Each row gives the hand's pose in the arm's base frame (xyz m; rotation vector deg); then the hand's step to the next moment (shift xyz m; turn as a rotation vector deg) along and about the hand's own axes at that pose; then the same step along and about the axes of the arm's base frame.
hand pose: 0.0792 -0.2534 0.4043 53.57 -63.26 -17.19
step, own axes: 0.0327 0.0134 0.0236 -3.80 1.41 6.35
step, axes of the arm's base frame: -0.0084 -0.0242 0.0339 -7.52 0.12 -0.47
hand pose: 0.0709 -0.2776 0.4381 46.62 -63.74 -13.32
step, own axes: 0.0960 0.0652 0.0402 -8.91 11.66 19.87
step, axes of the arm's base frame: -0.0056 -0.0258 0.1199 -23.77 3.78 5.57
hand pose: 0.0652 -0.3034 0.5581 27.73 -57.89 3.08
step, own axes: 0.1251 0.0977 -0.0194 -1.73 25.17 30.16
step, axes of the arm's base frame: 0.0573 0.0732 0.1301 -31.68 10.33 20.88
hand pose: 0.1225 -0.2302 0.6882 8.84 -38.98 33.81
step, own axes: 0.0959 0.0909 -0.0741 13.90 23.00 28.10
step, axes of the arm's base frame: 0.0493 0.1433 -0.0015 -19.62 16.42 29.28
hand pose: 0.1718 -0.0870 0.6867 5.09 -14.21 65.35
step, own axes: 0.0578 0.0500 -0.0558 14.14 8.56 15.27
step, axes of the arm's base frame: -0.0143 0.0831 -0.0430 -4.50 13.13 17.71
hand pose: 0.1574 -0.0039 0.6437 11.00 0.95 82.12
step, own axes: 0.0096 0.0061 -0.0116 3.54 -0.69 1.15
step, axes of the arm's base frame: -0.0061 0.0116 -0.0096 1.32 3.26 1.40
